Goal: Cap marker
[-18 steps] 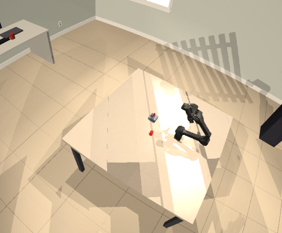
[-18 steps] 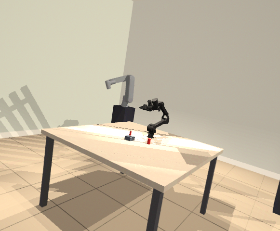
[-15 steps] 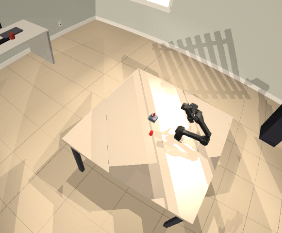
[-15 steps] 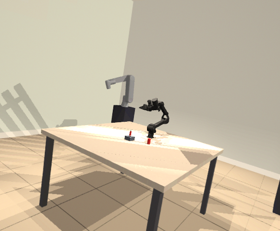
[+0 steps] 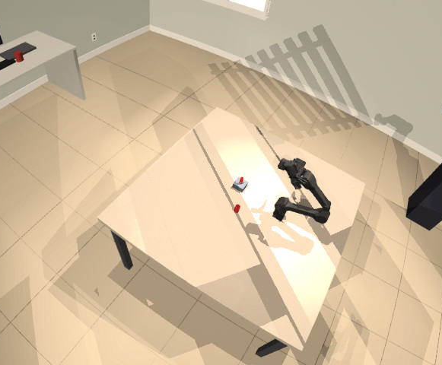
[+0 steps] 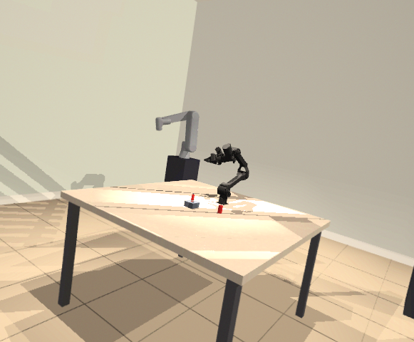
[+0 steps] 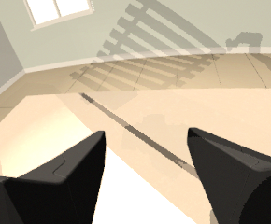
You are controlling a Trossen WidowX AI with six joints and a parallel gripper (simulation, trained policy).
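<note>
My gripper tip is now 290 mm to the right of the red cap, 260 mm above it and 160 mm short of it. From my gripper tip the other things lie so: grey holder block (270 mm below, 240 mm ahead, 120 mm to the left).
</note>
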